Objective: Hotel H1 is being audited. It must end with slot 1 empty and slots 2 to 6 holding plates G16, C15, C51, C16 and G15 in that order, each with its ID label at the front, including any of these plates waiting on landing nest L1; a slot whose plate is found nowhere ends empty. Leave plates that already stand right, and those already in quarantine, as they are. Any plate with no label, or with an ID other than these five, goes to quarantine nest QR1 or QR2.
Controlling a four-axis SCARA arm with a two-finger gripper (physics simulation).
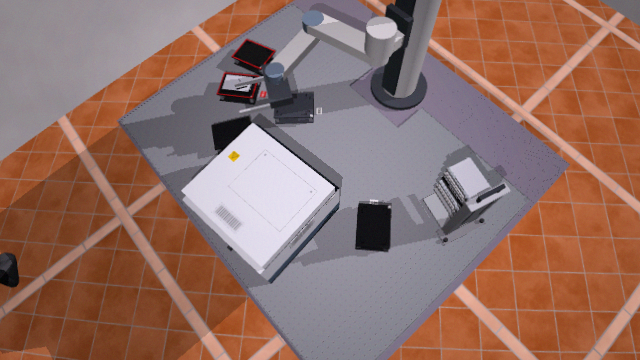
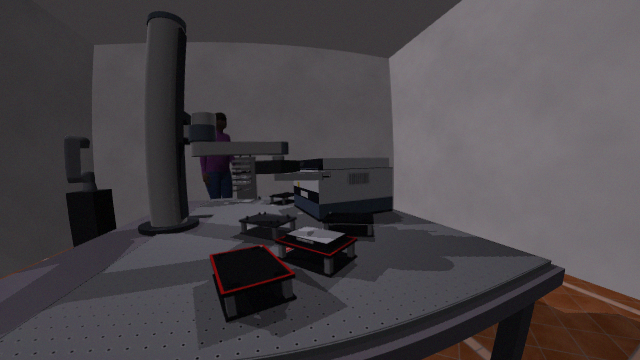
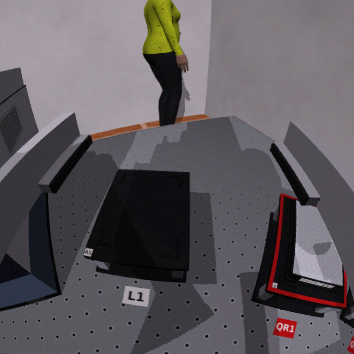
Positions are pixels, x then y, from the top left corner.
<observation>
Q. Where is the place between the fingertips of my gripper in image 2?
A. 326, 175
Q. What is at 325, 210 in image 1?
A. A white instrument.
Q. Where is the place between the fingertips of my gripper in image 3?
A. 181, 125
</observation>
